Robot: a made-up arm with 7 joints.
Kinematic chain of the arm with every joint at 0, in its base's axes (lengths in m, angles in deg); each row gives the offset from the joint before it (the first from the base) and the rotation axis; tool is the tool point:
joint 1: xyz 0 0 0.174 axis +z
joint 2: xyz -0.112 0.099 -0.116 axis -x
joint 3: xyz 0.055 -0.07 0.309 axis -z
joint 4: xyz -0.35 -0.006 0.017 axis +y
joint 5: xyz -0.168 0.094 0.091 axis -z
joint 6: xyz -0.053 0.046 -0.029 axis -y
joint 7: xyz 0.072 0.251 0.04 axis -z
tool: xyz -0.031 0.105 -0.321
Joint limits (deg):
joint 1: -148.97..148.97
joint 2: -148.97..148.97
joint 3: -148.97..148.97
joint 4: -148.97..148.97
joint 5: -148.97..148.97
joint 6: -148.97..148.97
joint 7: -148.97..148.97
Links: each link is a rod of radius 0.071 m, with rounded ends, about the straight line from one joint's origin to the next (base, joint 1, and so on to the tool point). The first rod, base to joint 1, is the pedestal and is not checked.
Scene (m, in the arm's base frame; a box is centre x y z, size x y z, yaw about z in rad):
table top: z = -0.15
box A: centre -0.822 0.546 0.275 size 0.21 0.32 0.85 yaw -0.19
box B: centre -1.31 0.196 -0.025 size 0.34 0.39 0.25 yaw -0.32
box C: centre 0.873 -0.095 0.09 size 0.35 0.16 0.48 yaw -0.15
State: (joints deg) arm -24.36 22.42 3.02 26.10 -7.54 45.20 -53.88
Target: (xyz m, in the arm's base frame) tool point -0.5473 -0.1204 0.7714
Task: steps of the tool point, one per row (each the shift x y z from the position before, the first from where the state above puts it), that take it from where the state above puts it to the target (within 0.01 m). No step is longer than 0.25 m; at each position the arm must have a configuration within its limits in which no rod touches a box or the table.
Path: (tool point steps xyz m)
1: -0.1734 -0.1563 -0.0011
2: -0.0947 -0.1829 0.0128
3: -0.0229 -0.1750 0.0250
4: 0.0299 -0.1447 0.0359
5: -0.0887 -0.0977 0.0463
6: -0.0469 -0.0816 0.1343
7: 0.0167 -0.0313 0.1948
8: 0.0926 0.0325 0.2083

